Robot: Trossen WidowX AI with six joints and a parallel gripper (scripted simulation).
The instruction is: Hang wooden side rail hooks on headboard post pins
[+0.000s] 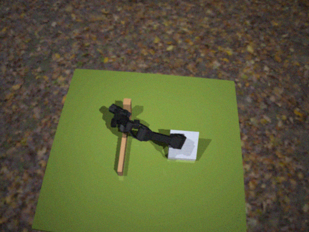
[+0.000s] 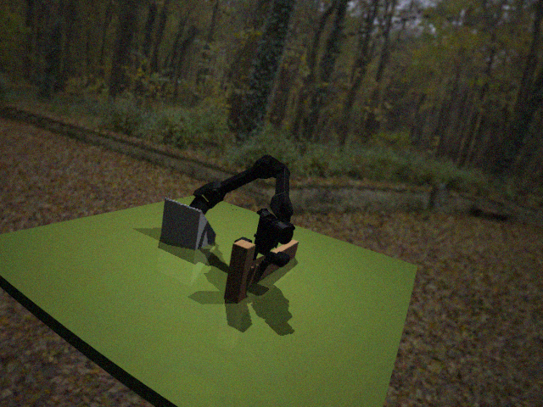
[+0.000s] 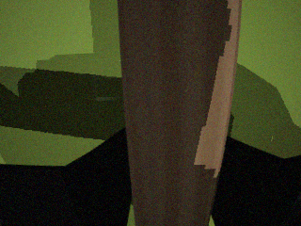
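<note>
Now: the wooden headboard post 13 cm to the right of my gripper tip and 6 cm above it.
</note>
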